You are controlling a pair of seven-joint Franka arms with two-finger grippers.
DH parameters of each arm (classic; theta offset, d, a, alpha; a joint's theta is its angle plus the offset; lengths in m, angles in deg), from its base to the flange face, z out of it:
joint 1: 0 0.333 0 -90
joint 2: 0 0 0 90
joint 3: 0 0.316 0.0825 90
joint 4: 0 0 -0.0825 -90
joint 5: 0 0.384 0 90
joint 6: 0 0 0.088 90
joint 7: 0 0.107 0 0
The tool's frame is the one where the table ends.
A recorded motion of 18 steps. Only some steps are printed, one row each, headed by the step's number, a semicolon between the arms.
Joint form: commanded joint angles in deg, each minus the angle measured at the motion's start. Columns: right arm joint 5, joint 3, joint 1, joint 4, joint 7, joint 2, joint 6; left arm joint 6, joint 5, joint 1, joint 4, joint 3, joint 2, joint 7.
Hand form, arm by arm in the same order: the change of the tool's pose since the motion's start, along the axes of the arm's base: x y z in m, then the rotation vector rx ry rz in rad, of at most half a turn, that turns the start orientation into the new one. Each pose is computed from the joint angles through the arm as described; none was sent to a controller.
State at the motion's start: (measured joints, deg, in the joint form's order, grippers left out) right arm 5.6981 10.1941 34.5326 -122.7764 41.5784 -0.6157 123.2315; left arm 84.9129 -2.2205 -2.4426 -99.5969 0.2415 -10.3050 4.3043
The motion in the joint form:
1: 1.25 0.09 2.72 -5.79 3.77 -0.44 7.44; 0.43 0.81 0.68 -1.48 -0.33 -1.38 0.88
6: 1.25 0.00 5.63 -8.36 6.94 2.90 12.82; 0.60 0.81 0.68 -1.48 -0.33 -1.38 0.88
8: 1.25 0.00 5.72 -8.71 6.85 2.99 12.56; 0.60 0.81 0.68 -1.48 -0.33 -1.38 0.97
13: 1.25 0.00 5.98 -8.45 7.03 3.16 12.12; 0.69 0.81 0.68 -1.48 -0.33 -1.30 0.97
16: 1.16 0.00 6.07 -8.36 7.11 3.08 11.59; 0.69 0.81 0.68 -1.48 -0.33 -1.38 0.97
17: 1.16 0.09 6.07 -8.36 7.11 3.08 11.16; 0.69 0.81 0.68 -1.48 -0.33 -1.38 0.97
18: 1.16 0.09 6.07 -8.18 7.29 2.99 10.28; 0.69 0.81 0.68 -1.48 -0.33 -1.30 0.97
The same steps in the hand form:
1: -0.0269 0.0079 -0.0300 0.0292 -0.0129 -0.0406; -0.0069 0.0046 0.0002 0.0138 -0.0067 -0.0087
6: -0.0463 0.0221 -0.0711 0.0222 0.0004 -0.0553; -0.0065 0.0046 0.0005 0.0138 -0.0097 -0.0086
8: -0.0485 0.0209 -0.0749 0.0131 0.0083 -0.0517; -0.0065 0.0046 0.0005 0.0136 -0.0097 -0.0102
13: -0.0500 0.0230 -0.0752 0.0089 0.0132 -0.0497; -0.0059 0.0045 -0.0001 0.0136 -0.0099 -0.0101
16: -0.0511 0.0232 -0.0746 0.0035 0.0166 -0.0476; -0.0064 0.0046 0.0006 0.0136 -0.0113 -0.0101
17: -0.0523 0.0232 -0.0753 -0.0019 0.0217 -0.0454; -0.0064 0.0046 0.0006 0.0136 -0.0113 -0.0101
18: -0.0529 0.0228 -0.0745 -0.0099 0.0292 -0.0472; -0.0059 0.0045 -0.0001 0.0136 -0.0099 -0.0101

